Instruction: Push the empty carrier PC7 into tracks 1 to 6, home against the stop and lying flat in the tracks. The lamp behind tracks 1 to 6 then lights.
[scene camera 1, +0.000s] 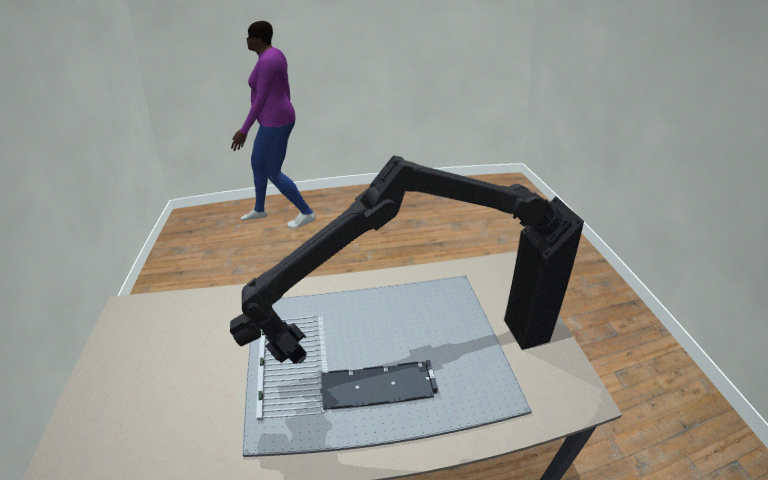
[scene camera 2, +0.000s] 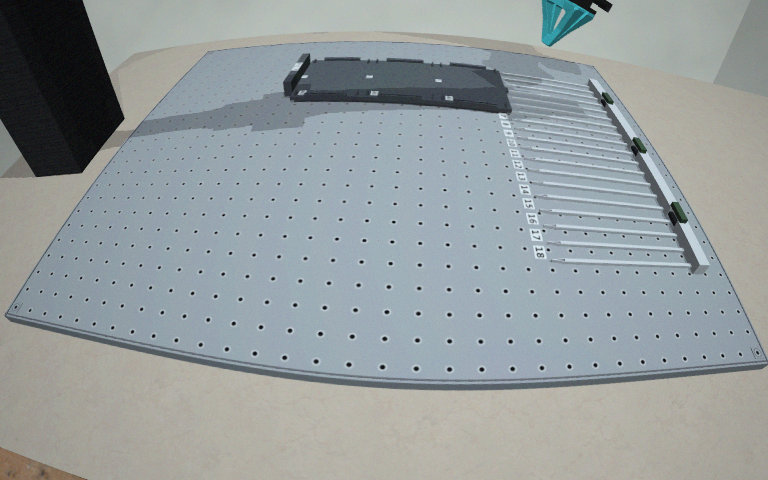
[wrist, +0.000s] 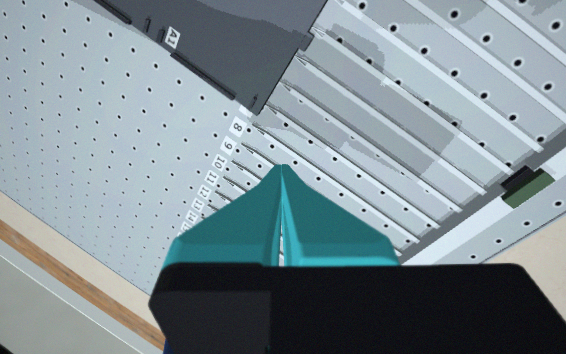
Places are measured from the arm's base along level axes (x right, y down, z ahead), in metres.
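Pixels of known places: gripper, between the fingertips: (scene camera 2: 545, 44) (wrist: 281, 176); arm's base, origin of its link: (scene camera 1: 551, 225).
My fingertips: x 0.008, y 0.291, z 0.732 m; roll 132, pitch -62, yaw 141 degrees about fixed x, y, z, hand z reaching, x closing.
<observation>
For each thing: its top centre in the pictures, then the offset to it from my fingertips. "spot": a spot on its surface instead. Level surfaces: height alone.
- dark grey carrier PC7, centre of its top: (scene camera 2: 400, 67) (scene camera 1: 376, 381) dx -0.067, dy +0.078, dz -0.191 m
- white stop bar, a spot on its surface: (wrist: 475, 220) (scene camera 1: 260, 385) spot: dx +0.014, dy +0.092, dz +0.141 m
- lamp, centre of its top: (wrist: 528, 191) (scene camera 2: 608, 96) (scene camera 1: 259, 394) dx -0.025, dy +0.086, dz +0.147 m
- perforated board, height of its surface: dy +0.108 m
- beige table, height of its surface: dy +0.121 m
The dark grey carrier PC7 (scene camera 1: 373, 396) (scene camera 2: 402, 84) (wrist: 250, 50) lies on the board. Its front edge is at the entry ends of the low-numbered tracks (scene camera 2: 549, 93) (wrist: 392, 125), partly over the label beside 8. Its raised end faces the arm's base. Bare rails stretch between its front edge and the white stop bar (scene camera 1: 260, 384) (scene camera 2: 662, 169) (wrist: 475, 220). The lamp (scene camera 1: 260, 395) (scene camera 2: 607, 97) (wrist: 531, 189) behind those tracks is dark green, unlit. My gripper (scene camera 2: 548, 44) (wrist: 281, 176) is shut and empty, above the tracks beyond the carrier's front edge. Its fingertips are hidden in scene camera 1.
The perforated board (scene camera 1: 419, 316) (scene camera 2: 339, 226) lies on the beige table (scene camera 1: 141, 362) (scene camera 2: 339, 424). Higher-numbered tracks run beside the carrier's lane, with two more green lamps on the bar. The arm's black column (scene camera 1: 543, 283) (scene camera 2: 56, 84) stands beyond the carrier's raised end. A person (scene camera 1: 274, 96) is behind the table.
</observation>
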